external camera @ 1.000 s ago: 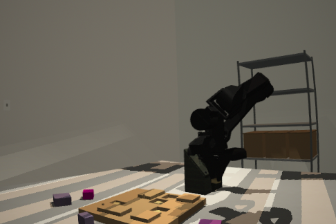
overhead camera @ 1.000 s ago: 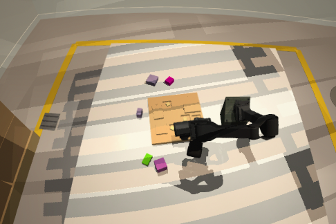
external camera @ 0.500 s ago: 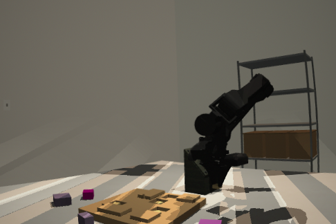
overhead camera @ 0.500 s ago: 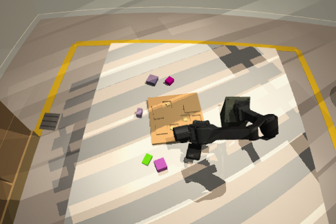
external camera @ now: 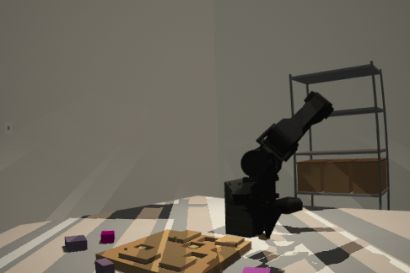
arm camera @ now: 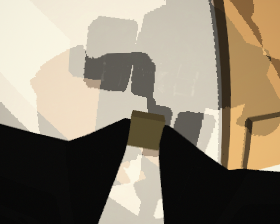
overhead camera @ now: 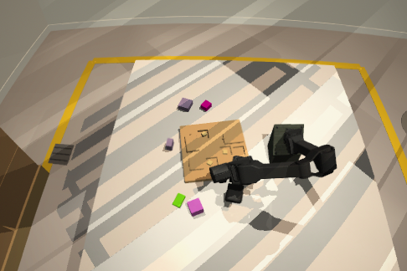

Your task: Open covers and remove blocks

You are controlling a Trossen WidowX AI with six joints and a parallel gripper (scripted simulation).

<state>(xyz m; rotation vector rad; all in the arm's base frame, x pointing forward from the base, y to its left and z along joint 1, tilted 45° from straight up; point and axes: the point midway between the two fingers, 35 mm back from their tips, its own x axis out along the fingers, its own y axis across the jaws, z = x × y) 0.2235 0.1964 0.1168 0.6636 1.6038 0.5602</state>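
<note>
My gripper tip is now 19 cm to the left of the tan puzzle board, 9 cm short of it and 5 cm above it. From my gripper tip the other things lie so: green block 22 cm ahead, 6 cm to the left, 6 cm below; magenta block 46 cm to the right, 17 cm ahead, 6 cm below.
</note>
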